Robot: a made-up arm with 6 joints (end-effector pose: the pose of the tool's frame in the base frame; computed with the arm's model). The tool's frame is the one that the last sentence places. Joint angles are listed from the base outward.
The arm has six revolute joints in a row. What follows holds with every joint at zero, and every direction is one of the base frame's.
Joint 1 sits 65.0 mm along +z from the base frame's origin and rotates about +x.
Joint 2 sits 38.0 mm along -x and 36.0 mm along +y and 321.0 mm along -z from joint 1 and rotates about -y.
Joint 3 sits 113.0 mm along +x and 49.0 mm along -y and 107.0 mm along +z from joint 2 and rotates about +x.
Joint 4 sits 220.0 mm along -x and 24.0 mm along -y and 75.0 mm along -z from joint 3 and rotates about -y.
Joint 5 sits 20.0 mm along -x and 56.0 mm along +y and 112.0 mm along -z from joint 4 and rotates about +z.
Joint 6 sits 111.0 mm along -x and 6.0 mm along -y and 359.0 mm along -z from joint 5 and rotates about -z.
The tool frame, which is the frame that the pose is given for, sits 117.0 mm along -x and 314.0 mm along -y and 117.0 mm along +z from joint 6; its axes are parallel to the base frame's.
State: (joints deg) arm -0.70 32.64 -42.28 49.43 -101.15 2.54
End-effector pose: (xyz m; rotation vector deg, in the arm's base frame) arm 0.2133 -0.1274 -0.6864 36.13 -92.64 -72.30
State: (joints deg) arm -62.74 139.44 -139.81 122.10 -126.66 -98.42
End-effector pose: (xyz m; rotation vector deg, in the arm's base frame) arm -0.4118 -0.2485 -0.0843 75.90 58.79 -23.26
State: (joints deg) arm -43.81 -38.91 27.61 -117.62 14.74 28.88
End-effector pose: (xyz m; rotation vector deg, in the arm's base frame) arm -0.0596 -0.2491 0.4269 -2.97 149.21 -38.55
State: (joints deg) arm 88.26 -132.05 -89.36 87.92 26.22 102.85
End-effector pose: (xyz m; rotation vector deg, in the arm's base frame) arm -0.1313 0.5302 -0.5011 86.16 23.55 42.78
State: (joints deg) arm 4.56 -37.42 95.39 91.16 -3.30 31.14
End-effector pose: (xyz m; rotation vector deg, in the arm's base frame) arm 0.1596 0.5098 -0.3785 60.73 -24.08 -121.31
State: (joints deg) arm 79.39 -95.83 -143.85 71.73 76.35 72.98
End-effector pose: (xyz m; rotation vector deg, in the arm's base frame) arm 0.5381 0.5790 0.0793 15.11 -85.70 119.58
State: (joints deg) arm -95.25 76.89 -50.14 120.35 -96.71 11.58
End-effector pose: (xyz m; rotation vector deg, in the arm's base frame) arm 0.2808 -0.0590 -0.0410 43.33 -60.84 110.16
